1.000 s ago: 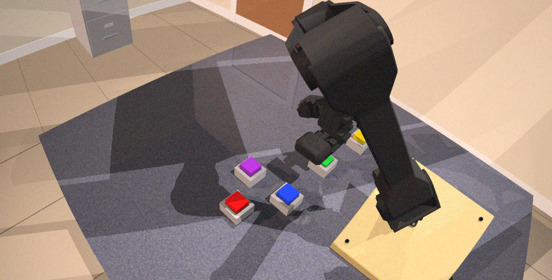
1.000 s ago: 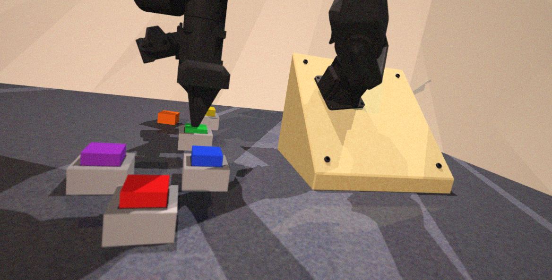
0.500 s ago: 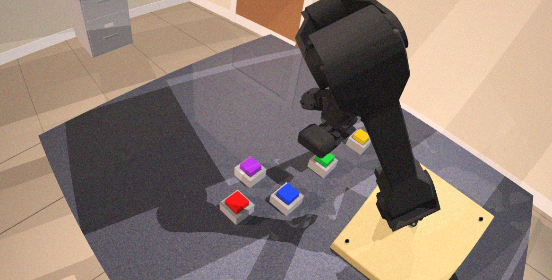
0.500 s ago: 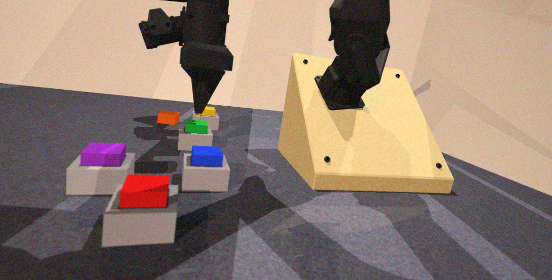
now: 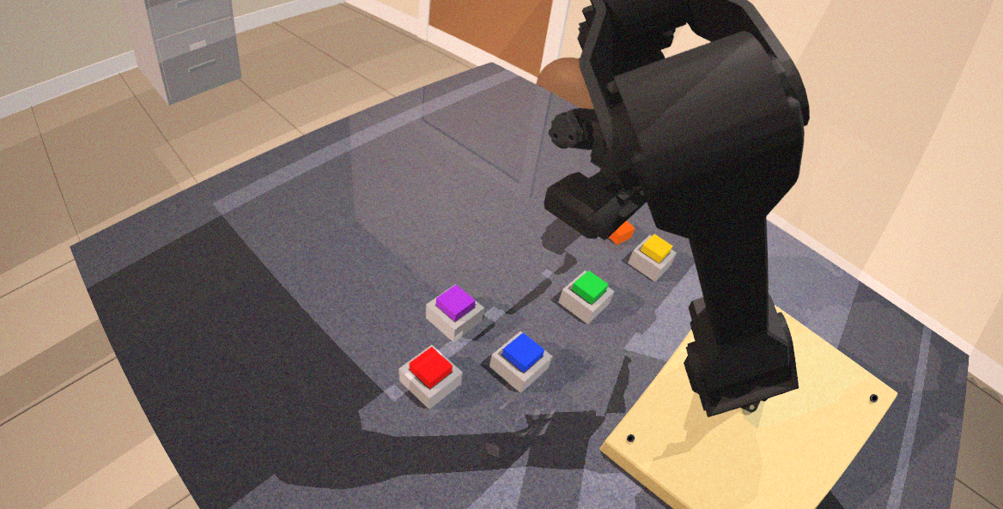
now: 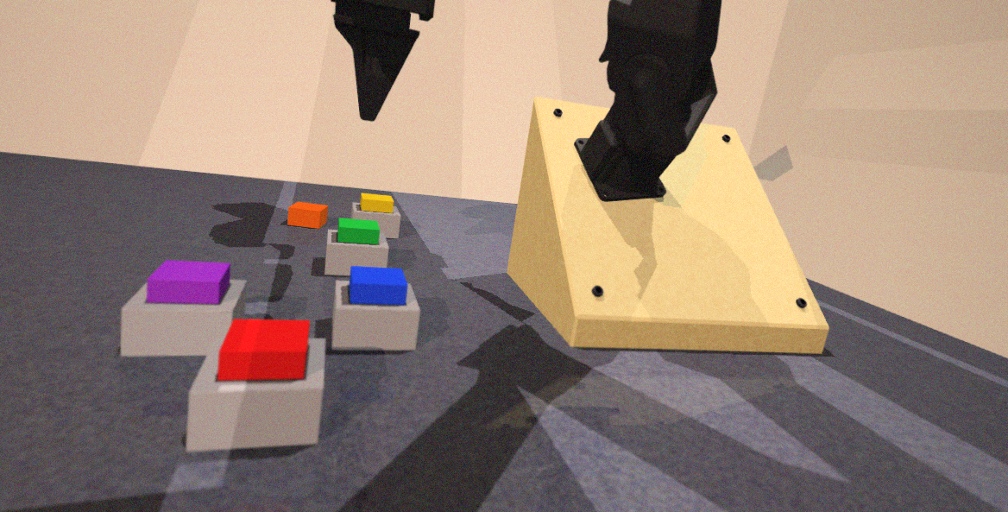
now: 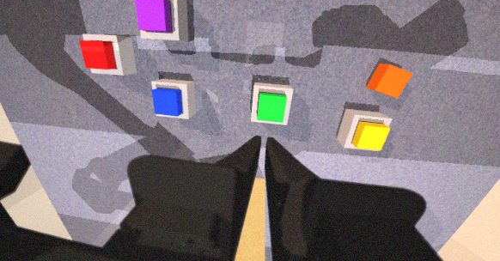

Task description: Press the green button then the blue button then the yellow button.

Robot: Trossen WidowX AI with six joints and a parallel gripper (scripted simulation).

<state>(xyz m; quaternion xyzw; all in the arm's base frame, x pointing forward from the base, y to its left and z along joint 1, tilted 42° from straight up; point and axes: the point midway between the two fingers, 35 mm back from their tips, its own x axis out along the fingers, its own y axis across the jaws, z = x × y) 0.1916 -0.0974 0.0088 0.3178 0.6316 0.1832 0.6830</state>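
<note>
My gripper tip is 12 cm to the right of the blue button, 9 cm above it and 1 cm short of it. From my gripper tip the other things lie so: purple button: 12 cm to the left, 11 cm ahead, 9 cm below; green button: 9 cm below, 1 cm to the right; yellow button: 13 cm to the right, 9 cm below, 4 cm behind.
</note>
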